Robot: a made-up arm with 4 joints. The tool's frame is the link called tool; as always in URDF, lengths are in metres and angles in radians. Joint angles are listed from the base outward. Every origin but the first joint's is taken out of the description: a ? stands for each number. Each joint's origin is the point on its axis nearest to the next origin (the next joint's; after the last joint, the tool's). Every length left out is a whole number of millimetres.
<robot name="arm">
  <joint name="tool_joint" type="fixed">
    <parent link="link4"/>
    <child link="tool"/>
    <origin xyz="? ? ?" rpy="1.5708 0 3.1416"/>
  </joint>
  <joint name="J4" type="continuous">
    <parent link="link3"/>
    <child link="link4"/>
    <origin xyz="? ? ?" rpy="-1.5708 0 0"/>
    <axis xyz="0 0 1"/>
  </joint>
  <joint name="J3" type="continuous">
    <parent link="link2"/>
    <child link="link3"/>
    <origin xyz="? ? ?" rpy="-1.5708 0 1.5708"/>
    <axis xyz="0 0 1"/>
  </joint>
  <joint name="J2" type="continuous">
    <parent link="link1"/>
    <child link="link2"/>
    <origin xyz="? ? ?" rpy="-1.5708 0 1.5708"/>
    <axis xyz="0 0 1"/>
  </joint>
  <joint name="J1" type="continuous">
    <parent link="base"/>
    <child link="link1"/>
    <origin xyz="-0.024 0 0.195" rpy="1.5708 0 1.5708"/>
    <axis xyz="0 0 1"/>
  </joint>
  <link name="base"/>
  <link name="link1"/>
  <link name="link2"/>
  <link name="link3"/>
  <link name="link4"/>
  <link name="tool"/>
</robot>
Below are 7 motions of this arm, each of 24 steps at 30 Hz.
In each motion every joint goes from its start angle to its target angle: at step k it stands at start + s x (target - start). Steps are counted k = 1, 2, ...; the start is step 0. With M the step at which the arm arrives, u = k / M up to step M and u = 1 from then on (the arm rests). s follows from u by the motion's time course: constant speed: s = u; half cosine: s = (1 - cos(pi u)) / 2; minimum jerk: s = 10 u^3 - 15 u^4 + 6 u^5.
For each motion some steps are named. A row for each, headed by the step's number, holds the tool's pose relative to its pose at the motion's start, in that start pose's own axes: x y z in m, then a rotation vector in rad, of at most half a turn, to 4 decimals.
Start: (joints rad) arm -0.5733 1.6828 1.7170 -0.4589
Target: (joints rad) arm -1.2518 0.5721 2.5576 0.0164
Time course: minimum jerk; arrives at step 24
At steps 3, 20, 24:
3: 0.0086 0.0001 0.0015 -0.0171 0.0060 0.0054
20: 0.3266 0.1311 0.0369 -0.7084 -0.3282 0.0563
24: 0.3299 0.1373 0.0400 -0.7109 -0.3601 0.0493

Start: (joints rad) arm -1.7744 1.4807 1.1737 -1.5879
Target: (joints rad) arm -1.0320 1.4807 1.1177 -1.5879
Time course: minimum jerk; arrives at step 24
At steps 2, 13, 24:
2: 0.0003 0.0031 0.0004 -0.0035 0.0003 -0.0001
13: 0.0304 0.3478 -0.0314 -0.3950 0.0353 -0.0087
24: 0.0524 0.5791 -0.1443 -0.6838 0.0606 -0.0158

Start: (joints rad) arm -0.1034 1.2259 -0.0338 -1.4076
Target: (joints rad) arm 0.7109 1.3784 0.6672 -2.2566
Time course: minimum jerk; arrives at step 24
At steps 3, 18, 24:
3: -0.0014 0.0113 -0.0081 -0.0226 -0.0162 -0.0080
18: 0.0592 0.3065 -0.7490 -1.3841 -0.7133 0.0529
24: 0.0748 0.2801 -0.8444 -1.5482 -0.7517 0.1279

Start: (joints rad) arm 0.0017 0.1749 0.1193 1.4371
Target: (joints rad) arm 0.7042 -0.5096 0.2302 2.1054
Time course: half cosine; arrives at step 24
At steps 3, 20, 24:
3: -0.0087 0.0015 0.0035 0.0112 0.0545 0.0218
20: -0.2855 -0.0274 -0.0173 -0.1014 1.3252 0.5663
24: -0.3140 -0.0391 -0.0227 -0.1409 1.4158 0.6023

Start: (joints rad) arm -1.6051 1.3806 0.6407 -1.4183
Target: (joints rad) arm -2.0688 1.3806 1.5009 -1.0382
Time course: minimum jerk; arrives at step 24
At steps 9, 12, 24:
9: 0.0132 -0.0449 -0.0140 -0.1127 0.0879 -0.0055
12: 0.0258 -0.0846 -0.0359 -0.2034 0.1563 -0.0218
24: 0.0614 -0.1826 -0.1153 -0.3963 0.2981 -0.0966

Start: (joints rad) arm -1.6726 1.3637 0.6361 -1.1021
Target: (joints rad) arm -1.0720 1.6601 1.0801 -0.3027
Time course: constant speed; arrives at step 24
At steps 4, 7, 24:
4: 0.0445 0.0888 -0.0387 -0.1254 0.1056 -0.1267
7: 0.0817 0.1457 -0.0746 -0.2094 0.1837 -0.2320
24: 0.2926 0.2897 -0.3281 -0.4905 0.5547 -0.9688

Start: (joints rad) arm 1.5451 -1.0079 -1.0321 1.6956
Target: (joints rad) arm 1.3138 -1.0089 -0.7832 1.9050
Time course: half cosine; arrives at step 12
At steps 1, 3, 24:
1: 0.0022 -0.0028 0.0025 0.0076 0.0054 -0.0001
3: 0.0187 -0.0243 0.0204 0.0658 0.0461 -0.0002
24: 0.1287 -0.1778 0.0992 0.4514 0.3043 0.0275

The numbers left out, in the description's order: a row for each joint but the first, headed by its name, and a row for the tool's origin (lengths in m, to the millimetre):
tool: -0.016 0.271 0
J4: 0.009 0.13 0
J3: -0.044 0.359 0
J2: 0.428 -0.056 0

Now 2 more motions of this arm.
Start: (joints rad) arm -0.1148 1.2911 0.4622 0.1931
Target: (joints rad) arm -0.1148 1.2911 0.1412 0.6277
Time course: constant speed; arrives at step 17
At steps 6, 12, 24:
6: 0.0262 0.0103 -0.0086 -0.0302 0.1532 0.1093
12: 0.0490 0.0270 -0.0238 -0.0773 0.3055 0.2140
24: 0.0642 0.0448 -0.0414 -0.1291 0.4308 0.2967

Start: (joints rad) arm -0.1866 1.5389 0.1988 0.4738
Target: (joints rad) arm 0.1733 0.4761 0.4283 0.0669
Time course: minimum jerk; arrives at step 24
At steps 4, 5, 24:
4: 0.0052 0.0049 0.0138 0.0032 0.0226 -0.0218
5: 0.0098 0.0088 0.0252 0.0057 0.0412 -0.0396
24: 0.3236 0.0566 0.3595 0.0114 0.6735 -0.5264

